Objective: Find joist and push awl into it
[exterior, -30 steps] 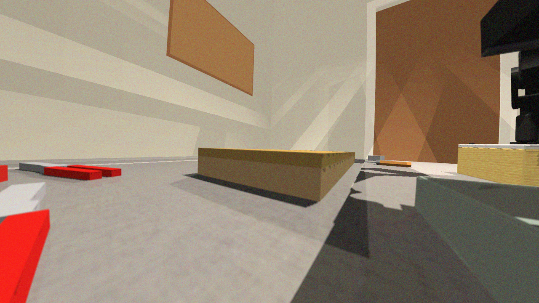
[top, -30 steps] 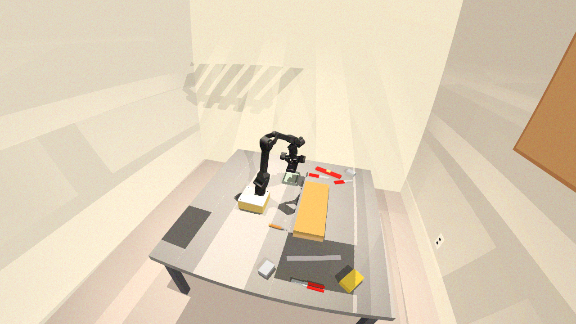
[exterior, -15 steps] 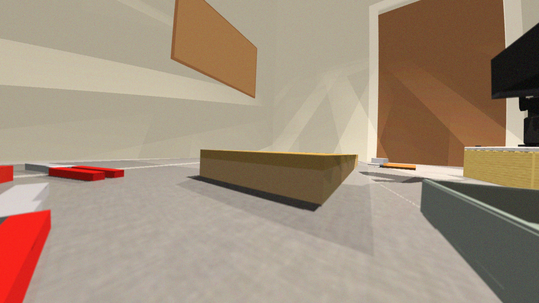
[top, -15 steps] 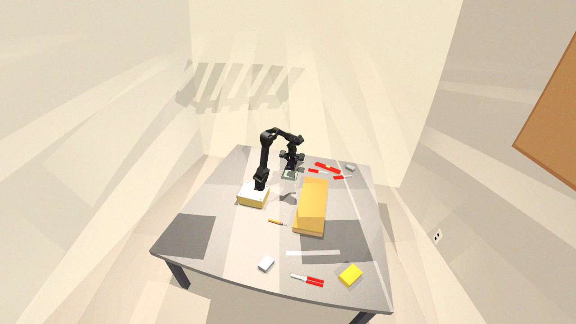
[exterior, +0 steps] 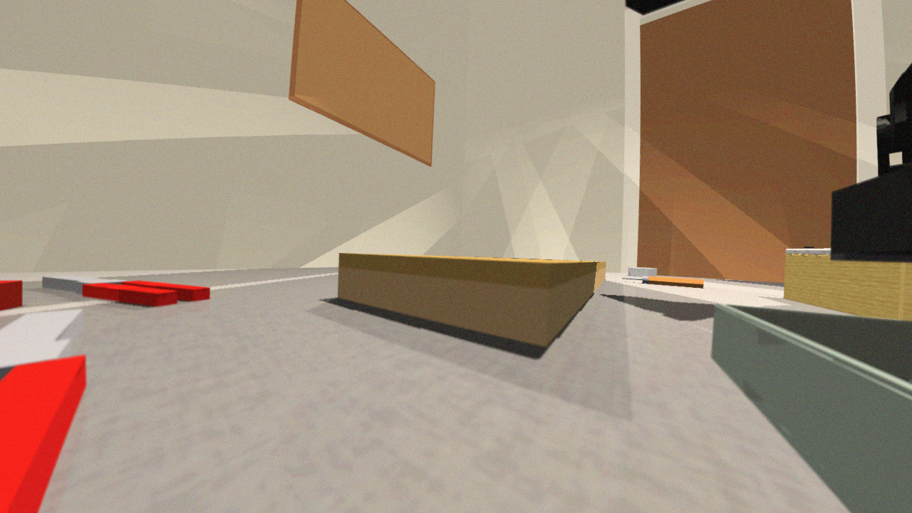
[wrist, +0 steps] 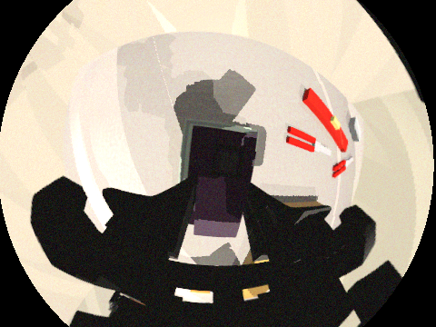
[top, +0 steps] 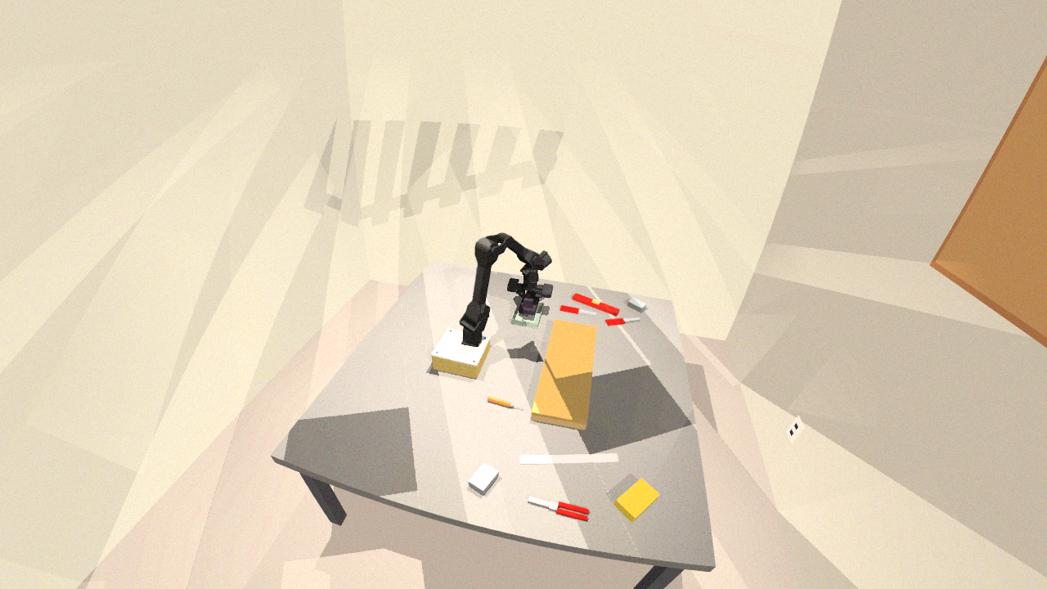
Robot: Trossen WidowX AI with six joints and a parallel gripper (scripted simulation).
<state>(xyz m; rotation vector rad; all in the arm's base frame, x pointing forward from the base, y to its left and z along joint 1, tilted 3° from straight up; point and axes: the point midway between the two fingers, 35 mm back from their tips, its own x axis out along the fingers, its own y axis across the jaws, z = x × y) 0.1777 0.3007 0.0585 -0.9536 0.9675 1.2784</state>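
My gripper tip is 60 mm above the pale green tray and 10 mm to the left of it. From my gripper tip the other things lie so: white strip 720 mm to the right, 220 mm ahead, 70 mm below; stud finder 20 mm above, 10 mm to the left; awl 540 mm to the right, 60 mm below.
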